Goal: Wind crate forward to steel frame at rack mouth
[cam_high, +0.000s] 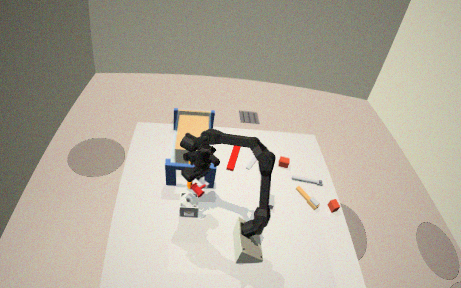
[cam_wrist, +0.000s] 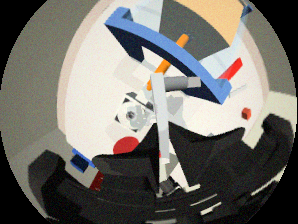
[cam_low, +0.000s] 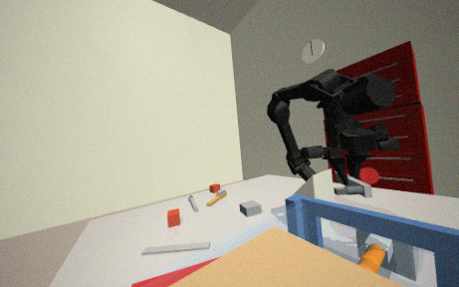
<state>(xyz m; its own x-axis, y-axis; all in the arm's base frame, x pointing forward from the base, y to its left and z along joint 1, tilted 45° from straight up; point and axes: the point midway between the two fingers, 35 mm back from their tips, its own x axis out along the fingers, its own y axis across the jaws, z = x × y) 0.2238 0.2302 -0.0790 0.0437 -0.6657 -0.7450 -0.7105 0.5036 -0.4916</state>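
My gripper tip is now 60 mm past the red knob, 10 mm to the left of it and 10 mm below it. The rest, counted from my gripper tip: blue frame: 100 mm ahead, 50 mm to the left, 70 mm below; grey winch: 80 mm behind, 30 mm to the left, 150 mm below; winch handle: 10 mm behind, 10 mm above.
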